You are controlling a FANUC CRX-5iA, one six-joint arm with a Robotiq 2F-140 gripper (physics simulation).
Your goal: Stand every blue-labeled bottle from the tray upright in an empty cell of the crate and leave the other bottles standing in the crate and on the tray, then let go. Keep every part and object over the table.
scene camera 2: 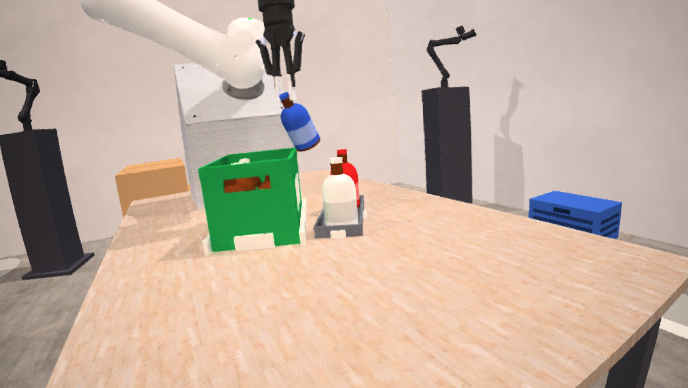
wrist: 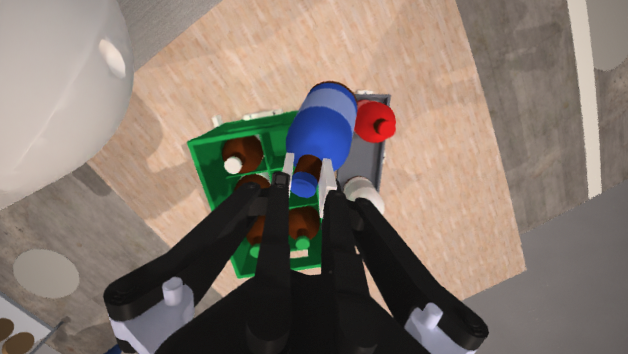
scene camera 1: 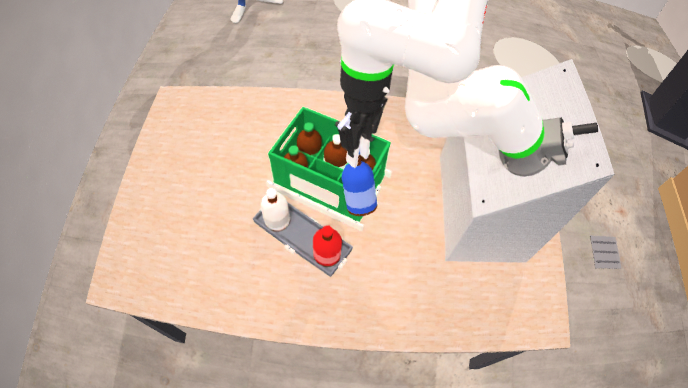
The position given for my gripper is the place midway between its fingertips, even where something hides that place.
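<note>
Scene camera 2 shows my gripper (scene camera 2: 286,101), a white bottle (scene camera 2: 338,190) and a blue-labeled bottle (scene camera 2: 295,118). In scene camera 1: a red bottle (scene camera 1: 327,242), the white bottle (scene camera 1: 274,207) and the blue-labeled bottle (scene camera 1: 358,183). The wrist view contains the blue-labeled bottle (wrist: 323,127), the red bottle (wrist: 375,122) and the white bottle (wrist: 358,186).
</note>
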